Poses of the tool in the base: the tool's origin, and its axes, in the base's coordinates. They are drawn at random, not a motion.
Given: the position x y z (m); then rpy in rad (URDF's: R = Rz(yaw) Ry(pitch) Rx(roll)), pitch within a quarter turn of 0, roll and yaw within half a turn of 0.
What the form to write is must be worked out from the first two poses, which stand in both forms.
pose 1, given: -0.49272 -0.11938 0.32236 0.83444 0.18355 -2.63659
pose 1, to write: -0.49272 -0.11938 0.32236 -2.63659 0.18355 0.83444
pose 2, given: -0.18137 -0.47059 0.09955 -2.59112 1.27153 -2.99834
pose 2, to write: -0.18137 -0.47059 0.09955 -2.99834 1.27153 -2.59112
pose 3, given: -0.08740 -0.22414 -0.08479 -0.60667 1.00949 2.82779
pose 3, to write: -0.08740 -0.22414 -0.08479 2.82779 1.00949 -0.60667
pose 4, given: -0.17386 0.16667 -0.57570 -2.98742 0.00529 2.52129
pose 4, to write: -0.17386 0.16667 -0.57570 2.52129 0.00529 -2.98742
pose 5, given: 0.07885 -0.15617 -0.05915 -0.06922 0.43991 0.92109
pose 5, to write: 0.07885 -0.15617 -0.05915 0.92109 0.43991 -0.06922
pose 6, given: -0.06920 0.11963 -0.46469 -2.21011 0.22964 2.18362
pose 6, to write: -0.06920 0.11963 -0.46469 2.18362 0.22964 -2.21011
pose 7, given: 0.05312 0.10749 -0.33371 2.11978 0.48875 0.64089
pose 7, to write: 0.05312 0.10749 -0.33371 0.64089 0.48875 2.11978
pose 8, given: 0.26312 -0.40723 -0.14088 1.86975 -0.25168 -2.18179
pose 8, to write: 0.26312 -0.40723 -0.14088 -2.18179 -0.25168 1.86975
